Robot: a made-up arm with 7 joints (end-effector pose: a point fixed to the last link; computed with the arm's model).
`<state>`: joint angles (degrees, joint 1 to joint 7).
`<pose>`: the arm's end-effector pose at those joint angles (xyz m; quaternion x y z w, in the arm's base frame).
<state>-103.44 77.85 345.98 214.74 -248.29 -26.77 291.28</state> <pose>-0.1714 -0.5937 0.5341 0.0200 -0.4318 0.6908 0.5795</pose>
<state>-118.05 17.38 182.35 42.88 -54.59 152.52 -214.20</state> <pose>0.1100 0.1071 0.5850 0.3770 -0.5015 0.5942 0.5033</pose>
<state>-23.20 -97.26 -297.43 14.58 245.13 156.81 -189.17</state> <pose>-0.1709 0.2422 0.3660 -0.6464 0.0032 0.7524 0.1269</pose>
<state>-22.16 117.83 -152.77 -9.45 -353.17 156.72 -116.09</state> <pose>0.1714 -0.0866 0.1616 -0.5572 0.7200 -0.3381 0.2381</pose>
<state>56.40 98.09 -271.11 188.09 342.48 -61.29 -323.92</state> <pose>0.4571 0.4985 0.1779 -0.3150 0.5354 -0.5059 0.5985</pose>
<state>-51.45 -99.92 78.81 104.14 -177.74 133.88 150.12</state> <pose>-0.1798 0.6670 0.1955 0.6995 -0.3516 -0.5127 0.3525</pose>
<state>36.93 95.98 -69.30 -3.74 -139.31 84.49 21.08</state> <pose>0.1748 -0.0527 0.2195 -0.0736 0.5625 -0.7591 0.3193</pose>
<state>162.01 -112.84 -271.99 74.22 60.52 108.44 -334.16</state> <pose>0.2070 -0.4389 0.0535 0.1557 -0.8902 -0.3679 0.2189</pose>
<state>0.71 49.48 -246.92 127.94 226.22 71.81 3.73</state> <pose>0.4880 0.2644 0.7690 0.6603 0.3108 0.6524 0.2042</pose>
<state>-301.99 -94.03 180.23 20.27 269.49 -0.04 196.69</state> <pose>-0.0301 -0.1388 0.0057 0.3256 0.7306 0.5942 0.0845</pose>
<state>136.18 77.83 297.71 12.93 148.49 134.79 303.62</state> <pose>-0.0366 0.3070 0.1484 -0.7838 -0.2401 0.1600 0.5499</pose>
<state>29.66 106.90 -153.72 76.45 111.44 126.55 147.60</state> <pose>0.5600 0.0698 0.3805 0.1321 0.9600 -0.1263 0.2123</pose>
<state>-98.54 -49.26 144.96 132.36 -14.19 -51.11 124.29</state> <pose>0.1767 0.6225 0.6030 -0.4470 -0.0888 -0.1058 0.8838</pose>
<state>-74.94 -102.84 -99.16 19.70 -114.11 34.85 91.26</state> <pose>-0.2552 0.0579 0.1859 -0.0052 -0.8440 0.5258 0.1051</pose>
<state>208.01 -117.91 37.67 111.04 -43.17 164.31 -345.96</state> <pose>0.5724 0.1593 0.2065 -0.2206 -0.7529 0.0242 0.6196</pose>
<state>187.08 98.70 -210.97 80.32 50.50 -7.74 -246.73</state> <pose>-0.4864 -0.3015 0.4888 0.3147 0.0333 -0.0449 0.9475</pose>
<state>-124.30 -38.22 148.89 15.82 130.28 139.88 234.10</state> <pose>0.2410 0.2234 0.2808 -0.5348 -0.0993 -0.3440 0.7654</pose>
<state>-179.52 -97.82 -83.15 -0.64 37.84 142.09 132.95</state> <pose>0.1924 0.0576 0.2744 0.2399 0.5825 -0.1228 0.7669</pose>
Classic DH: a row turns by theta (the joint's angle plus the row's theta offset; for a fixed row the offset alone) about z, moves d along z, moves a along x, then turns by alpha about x. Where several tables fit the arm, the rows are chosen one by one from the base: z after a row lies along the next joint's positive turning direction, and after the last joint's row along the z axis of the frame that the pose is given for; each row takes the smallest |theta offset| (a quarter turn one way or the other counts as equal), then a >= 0, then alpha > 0; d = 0 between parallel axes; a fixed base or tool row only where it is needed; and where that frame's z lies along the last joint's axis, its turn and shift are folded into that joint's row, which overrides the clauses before.
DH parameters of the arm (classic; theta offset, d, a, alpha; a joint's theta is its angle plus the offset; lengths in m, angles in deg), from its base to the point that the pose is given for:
joint 1: 0 0.248 0 -90
joint 2: 0 0 0 90
joint 3: 0 0.437 0.062 90
joint 4: 0 0 0.061 90
joint 5: 0 0.268 0 90
joint 6: 0 0 0.047 -90
joint 7: 0 0.06 0 0

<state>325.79 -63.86 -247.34 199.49 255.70 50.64 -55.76</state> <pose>-0.5820 0.2764 0.6258 -0.0539 -0.0372 0.8179 0.5716</pose>
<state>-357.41 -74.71 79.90 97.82 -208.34 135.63 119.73</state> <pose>-0.5857 0.2757 0.4225 0.7976 0.1442 -0.4366 0.3903</pose>
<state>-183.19 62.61 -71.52 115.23 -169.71 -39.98 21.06</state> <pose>-0.5208 0.3325 0.3971 -0.7475 0.4260 0.2130 0.4630</pose>
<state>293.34 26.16 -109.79 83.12 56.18 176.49 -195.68</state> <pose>-0.1925 -0.2439 0.6705 0.6748 0.3016 0.6183 0.2672</pose>
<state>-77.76 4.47 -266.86 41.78 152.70 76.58 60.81</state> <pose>0.3430 0.0957 0.5118 0.0126 0.5291 0.5909 0.6088</pose>
